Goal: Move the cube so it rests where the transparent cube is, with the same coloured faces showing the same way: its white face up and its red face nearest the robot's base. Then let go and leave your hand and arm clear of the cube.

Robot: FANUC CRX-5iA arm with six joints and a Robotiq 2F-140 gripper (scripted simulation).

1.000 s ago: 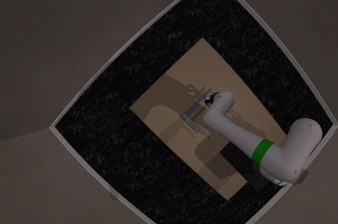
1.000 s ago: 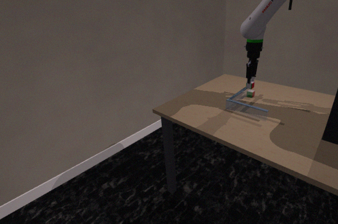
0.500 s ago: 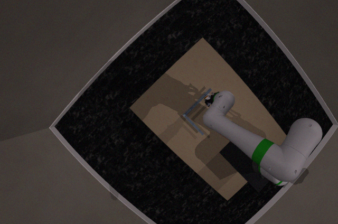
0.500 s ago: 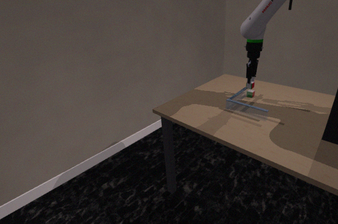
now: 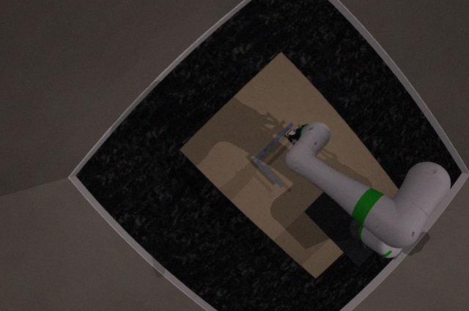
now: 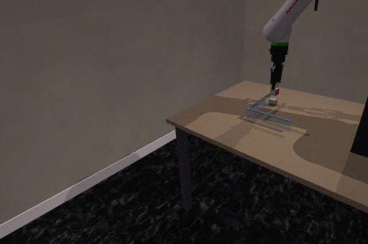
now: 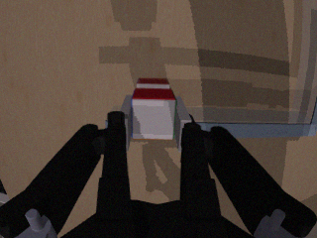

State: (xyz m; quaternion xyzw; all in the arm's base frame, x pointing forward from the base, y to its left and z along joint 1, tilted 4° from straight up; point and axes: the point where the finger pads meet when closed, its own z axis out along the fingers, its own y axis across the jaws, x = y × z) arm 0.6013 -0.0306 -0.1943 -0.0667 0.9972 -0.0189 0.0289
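Right now the cube is 2 cm below my hand. Round my hand: bar: 11 cm to the left, 7 cm below, 2 cm ahead.
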